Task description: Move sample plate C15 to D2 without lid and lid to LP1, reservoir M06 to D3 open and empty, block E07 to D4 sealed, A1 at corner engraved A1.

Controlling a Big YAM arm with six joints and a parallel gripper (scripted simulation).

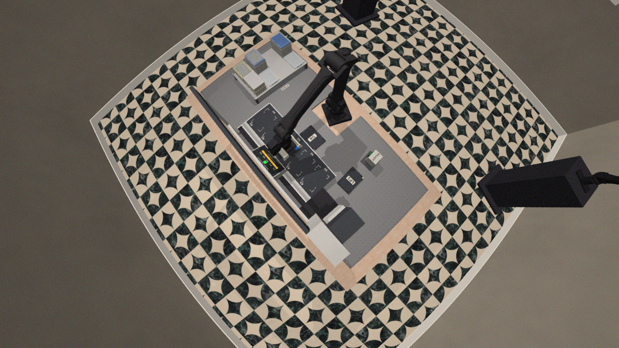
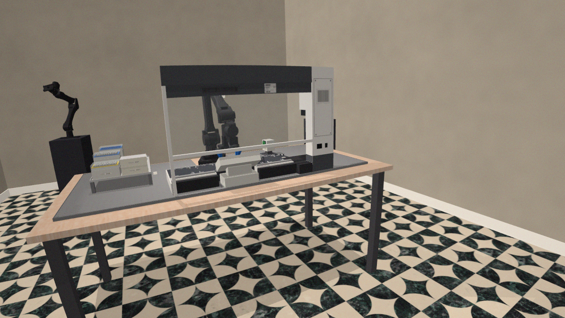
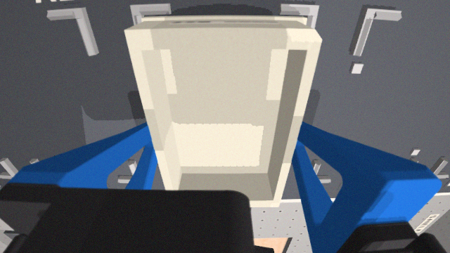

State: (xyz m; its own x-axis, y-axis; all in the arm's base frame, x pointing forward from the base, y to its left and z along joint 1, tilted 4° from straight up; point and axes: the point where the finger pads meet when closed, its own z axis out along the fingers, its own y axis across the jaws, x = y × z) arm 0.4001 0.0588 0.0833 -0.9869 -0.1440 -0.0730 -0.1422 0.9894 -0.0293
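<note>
The cream one-well reservoir is 1 cm below my hand. The rest, counted from my hand: frame post: 28 cm to the right, 23 cm ahead, 16 cm above; then regrip nest RG: 17 cm behind, 7 cm below, 1 cm to the left; then dark lid park LP1: 37 cm to the left, 22 cm behind, 7 cm below.
</note>
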